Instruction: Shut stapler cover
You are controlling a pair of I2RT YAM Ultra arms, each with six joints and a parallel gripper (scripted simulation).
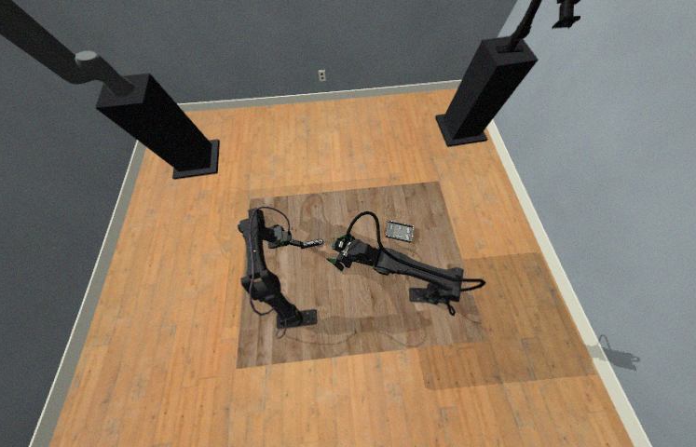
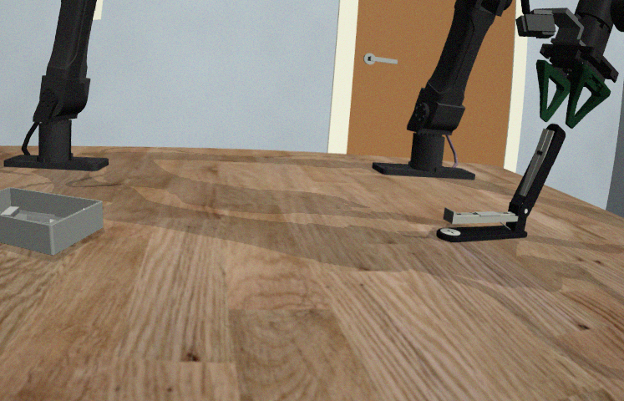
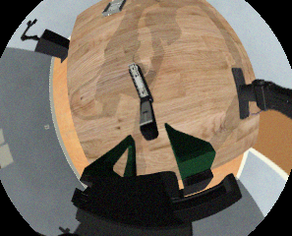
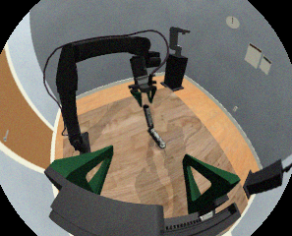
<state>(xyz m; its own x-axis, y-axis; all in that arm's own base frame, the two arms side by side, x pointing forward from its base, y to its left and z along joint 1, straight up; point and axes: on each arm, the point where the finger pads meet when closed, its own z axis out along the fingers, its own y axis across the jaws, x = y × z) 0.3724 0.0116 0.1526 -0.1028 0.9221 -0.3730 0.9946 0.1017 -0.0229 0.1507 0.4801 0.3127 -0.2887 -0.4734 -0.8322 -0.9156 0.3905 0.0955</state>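
My left hand is 60 mm to the left of the stapler and 100 mm above it.
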